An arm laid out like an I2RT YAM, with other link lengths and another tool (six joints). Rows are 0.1 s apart.
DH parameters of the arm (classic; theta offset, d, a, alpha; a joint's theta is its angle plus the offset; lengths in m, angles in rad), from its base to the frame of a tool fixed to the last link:
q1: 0 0.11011 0.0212 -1.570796
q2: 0 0 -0.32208 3.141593
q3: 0.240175 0 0.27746 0
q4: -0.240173 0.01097 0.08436 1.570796
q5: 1.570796 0.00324 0 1.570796
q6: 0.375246 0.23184 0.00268 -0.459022
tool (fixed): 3.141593 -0.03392 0 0
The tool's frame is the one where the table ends.
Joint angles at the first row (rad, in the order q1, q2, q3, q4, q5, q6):
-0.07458 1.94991 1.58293 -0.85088 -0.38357 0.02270
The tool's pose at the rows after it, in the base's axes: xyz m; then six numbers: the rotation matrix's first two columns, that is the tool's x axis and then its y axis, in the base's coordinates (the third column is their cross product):
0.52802, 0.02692, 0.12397, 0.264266, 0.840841, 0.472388, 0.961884, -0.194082, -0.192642
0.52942, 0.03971, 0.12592, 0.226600, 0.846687, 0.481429, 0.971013, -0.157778, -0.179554
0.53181, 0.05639, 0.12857, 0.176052, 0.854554, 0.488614, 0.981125, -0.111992, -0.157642
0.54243, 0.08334, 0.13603, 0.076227, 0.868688, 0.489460, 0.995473, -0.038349, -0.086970
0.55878, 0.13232, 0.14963, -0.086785, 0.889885, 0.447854, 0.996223, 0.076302, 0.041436
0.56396, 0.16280, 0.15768, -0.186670, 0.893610, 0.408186, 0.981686, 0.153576, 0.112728
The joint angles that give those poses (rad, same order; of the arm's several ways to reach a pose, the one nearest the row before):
-0.06275 1.94993 1.58295 -0.82646 -0.39959 0.00401
-0.04329 1.94992 1.58294 -0.81769 -0.41256 -0.01011
-0.01582 1.94991 1.58293 -0.80205 -0.42324 -0.02765
0.03261 1.94991 1.58295 -0.74447 -0.42554 -0.05932
0.13027 1.94991 1.58521 -0.64031 -0.38510 -0.10701
0.18902 1.94992 1.58675 -0.58727 -0.35763 -0.14858

